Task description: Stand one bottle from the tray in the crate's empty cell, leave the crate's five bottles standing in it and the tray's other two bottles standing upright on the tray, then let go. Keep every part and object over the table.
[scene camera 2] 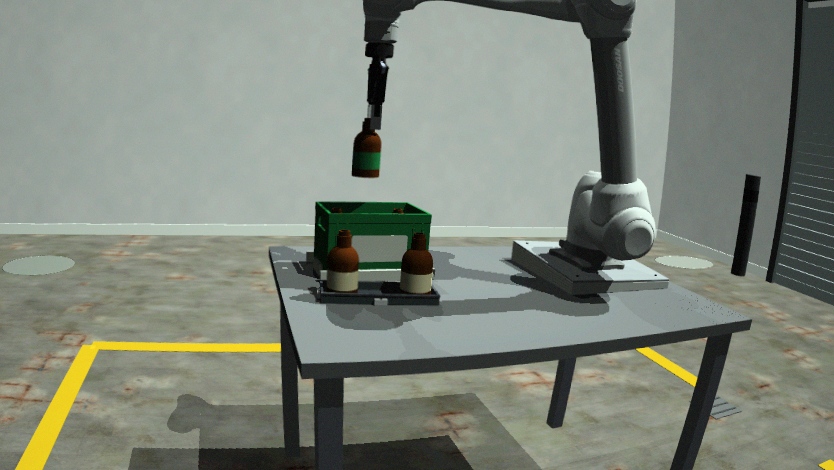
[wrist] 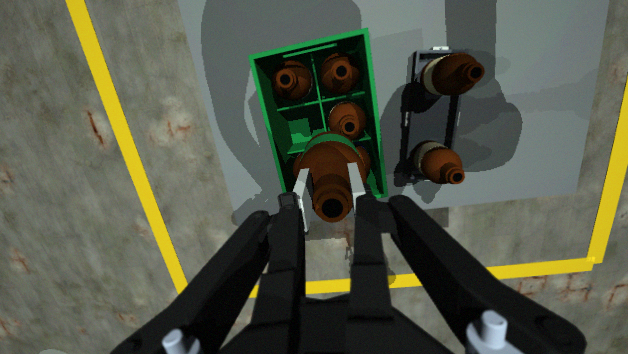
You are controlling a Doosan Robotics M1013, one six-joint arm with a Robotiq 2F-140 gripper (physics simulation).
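Places are measured from the arm's base along level axes (x ahead, y left, z up), in millimetres.
Pixels of known places: gripper, fingertip midpoint: (scene camera 2: 373, 129) (wrist: 330, 180); arm's base, origin of the base link: (scene camera 2: 586, 260).
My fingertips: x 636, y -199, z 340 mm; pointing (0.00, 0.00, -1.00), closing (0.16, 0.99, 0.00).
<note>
For each thing: its middle in the pictures, then the offset to it from my fingertips. "spot": a spot on its surface instead. Level surfaces: height alone.
- brown bottle with a green band, body centre: (wrist: 330, 176) (scene camera 2: 367, 147) 12 mm ahead, 3 mm right, 48 mm down
- green crate, body centre: (wrist: 324, 124) (scene camera 2: 369, 239) 14 mm back, 9 mm right, 299 mm down
- empty cell, surface spot: (wrist: 301, 129) spot: 9 mm back, 69 mm right, 379 mm down
- dark tray, body centre: (scene camera 2: 378, 292) (wrist: 432, 118) 55 mm ahead, 218 mm left, 374 mm down
- grey table, its level: 387 mm down
My gripper (scene camera 2: 374, 121) (wrist: 330, 180) is shut on the neck of a brown bottle with a green band (scene camera 2: 366, 152) (wrist: 331, 160). The bottle hangs upright, high above the green crate (scene camera 2: 379, 218) (wrist: 377, 115). In the wrist view the empty cell (wrist: 301, 129) is in the left column's middle, just beyond the held bottle. Three crate bottles show clearly there (wrist: 292, 81) (wrist: 341, 74) (wrist: 346, 121); the held bottle covers most of the crate's near end. Two bottles with cream bands (scene camera 2: 342, 262) (scene camera 2: 416, 263) (wrist: 452, 75) (wrist: 440, 163) stand upright on the dark tray (scene camera 2: 379, 301) (wrist: 453, 120).
The tray stands beside the crate on the grey table (scene camera 2: 466, 332) (wrist: 545, 150). The robot's base plate (scene camera 2: 618, 280) is on the table's right part in the scene view. The table's edge passes close to the crate's near end in the wrist view.
</note>
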